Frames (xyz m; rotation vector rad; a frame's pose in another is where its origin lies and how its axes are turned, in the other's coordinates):
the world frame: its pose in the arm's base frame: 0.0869 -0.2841 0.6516 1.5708 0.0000 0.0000
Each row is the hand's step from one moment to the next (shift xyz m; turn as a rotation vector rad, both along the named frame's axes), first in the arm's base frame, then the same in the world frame.
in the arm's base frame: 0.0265 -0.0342 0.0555 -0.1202 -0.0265 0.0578
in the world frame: 0.0265 0.0555 0.0342 -0.1202 0.0578 0.0265
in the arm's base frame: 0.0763 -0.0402 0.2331 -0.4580 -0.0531 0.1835
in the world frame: 0.0763 0.2331 0.0402 -0.4580 0.1835 0.0531
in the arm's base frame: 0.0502 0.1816 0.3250 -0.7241 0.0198 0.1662
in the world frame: 0.0502 0.3250 -0.1816 -0.7241 0.1662 -0.0198
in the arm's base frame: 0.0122 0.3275 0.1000 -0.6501 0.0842 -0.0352
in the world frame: 0.0122 0.1000 -0.3275 -0.6501 -0.0352 -0.0842
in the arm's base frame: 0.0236 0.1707 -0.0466 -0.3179 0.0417 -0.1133
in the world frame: 0.0236 -0.0466 -0.1707 -0.3179 -0.1133 -0.0417
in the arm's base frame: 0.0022 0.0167 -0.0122 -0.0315 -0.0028 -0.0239
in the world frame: 0.0022 -0.0122 -0.0167 -0.0315 -0.0239 0.0028
